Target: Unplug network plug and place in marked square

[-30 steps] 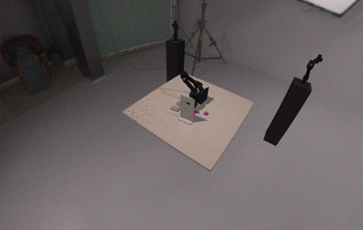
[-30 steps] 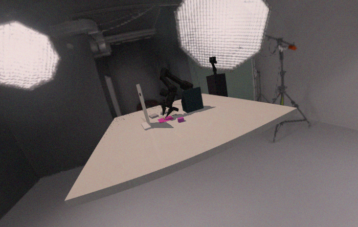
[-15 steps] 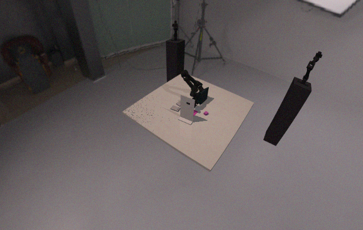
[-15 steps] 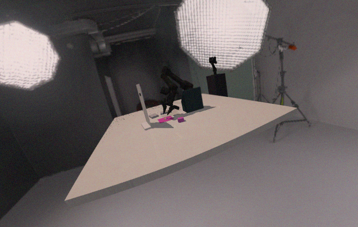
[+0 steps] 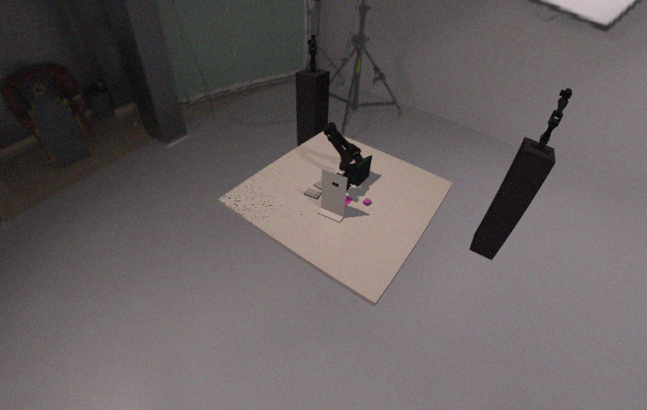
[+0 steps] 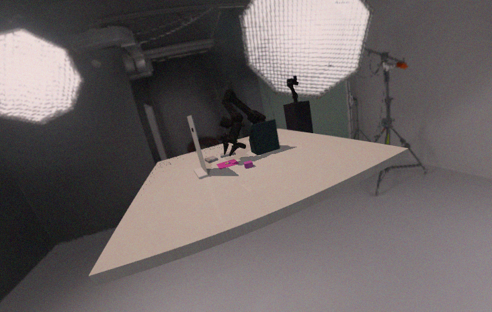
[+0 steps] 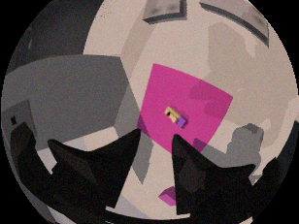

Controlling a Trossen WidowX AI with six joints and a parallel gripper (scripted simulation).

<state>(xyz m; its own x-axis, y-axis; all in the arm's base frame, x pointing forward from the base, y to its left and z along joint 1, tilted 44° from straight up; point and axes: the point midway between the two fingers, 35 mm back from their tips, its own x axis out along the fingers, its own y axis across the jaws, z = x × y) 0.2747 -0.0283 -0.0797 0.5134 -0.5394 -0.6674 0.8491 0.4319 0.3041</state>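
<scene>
The network plug is 50 mm below my gripper tip and 10 mm ahead of it. From my gripper tip the other things lie so: magenta marked square: 50 mm below, 10 mm ahead; upright panel: 160 mm ahead, 100 mm above, 20 mm to the left.
</scene>
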